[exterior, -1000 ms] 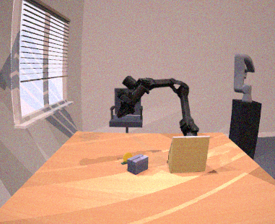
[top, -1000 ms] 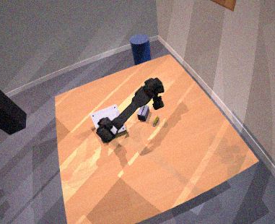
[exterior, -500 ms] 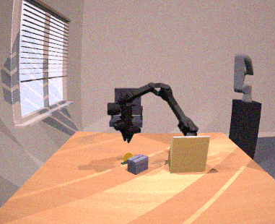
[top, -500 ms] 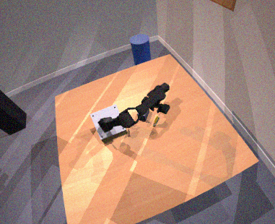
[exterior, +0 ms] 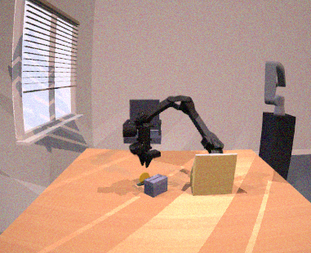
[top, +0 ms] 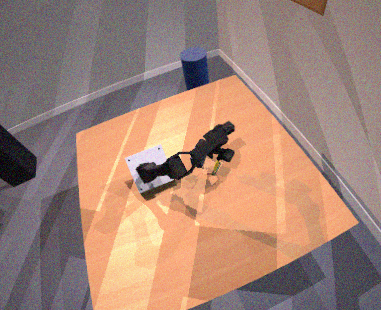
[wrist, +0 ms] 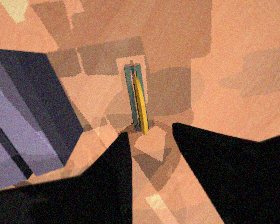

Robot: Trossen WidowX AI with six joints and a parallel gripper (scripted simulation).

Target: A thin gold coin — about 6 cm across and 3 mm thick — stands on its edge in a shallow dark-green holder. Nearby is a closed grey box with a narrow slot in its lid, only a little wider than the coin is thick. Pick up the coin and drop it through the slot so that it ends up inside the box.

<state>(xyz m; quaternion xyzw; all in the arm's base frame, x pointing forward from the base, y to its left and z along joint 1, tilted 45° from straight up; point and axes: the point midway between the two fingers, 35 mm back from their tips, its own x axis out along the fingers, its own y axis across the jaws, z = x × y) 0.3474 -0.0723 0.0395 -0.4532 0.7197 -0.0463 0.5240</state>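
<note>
My gripper tip is 60 mm above the gold coin.
</note>
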